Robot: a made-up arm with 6 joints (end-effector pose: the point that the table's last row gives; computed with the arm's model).
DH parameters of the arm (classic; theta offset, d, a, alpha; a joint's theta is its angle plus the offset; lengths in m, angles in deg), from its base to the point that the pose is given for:
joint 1: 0 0.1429 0 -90
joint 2: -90 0 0.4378 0
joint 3: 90 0.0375 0 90
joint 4: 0 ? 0 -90
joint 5: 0 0 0 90
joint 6: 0 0.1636 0 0
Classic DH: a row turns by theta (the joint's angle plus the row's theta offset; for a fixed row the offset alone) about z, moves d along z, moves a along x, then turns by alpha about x.
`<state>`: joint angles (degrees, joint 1 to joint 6).
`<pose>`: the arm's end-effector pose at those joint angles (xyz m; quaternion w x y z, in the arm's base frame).
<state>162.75 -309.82 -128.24 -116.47 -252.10 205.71</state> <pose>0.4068 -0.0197 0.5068 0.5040 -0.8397 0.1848 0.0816</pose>
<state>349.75 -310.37 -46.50 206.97 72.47 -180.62</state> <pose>0.2304 -0.0755 1.2645 0.8136 0.0960 -0.5632 0.1077</pose>
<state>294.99 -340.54 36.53 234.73 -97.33 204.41</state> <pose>0.5045 -0.6801 0.9040 0.3414 0.4926 0.7283 0.3323</pose>
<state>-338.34 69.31 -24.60 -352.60 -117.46 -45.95</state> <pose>0.7409 0.3145 0.9013 0.7876 0.3823 -0.4563 -0.1593</pose>
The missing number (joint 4, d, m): 0.7824
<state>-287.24 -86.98 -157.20 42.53 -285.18 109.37</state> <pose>-0.0622 0.2863 -0.2982 0.3380 -0.4120 -0.8411 0.0927</pose>
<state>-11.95 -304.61 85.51 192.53 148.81 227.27</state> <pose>0.8157 -0.1531 -0.0548 0.9720 0.0207 -0.0906 0.2158</pose>
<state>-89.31 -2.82 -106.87 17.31 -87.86 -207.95</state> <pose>-0.0197 0.7112 0.1675 0.2057 0.8257 -0.5230 -0.0477</pose>
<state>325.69 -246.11 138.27 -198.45 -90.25 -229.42</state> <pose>-0.3313 0.2088 -0.1262 0.7433 0.1768 -0.1288 -0.6322</pose>
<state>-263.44 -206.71 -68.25 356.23 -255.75 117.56</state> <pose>-0.1354 0.9405 -0.3416 0.0548 0.1869 0.9785 -0.0679</pose>
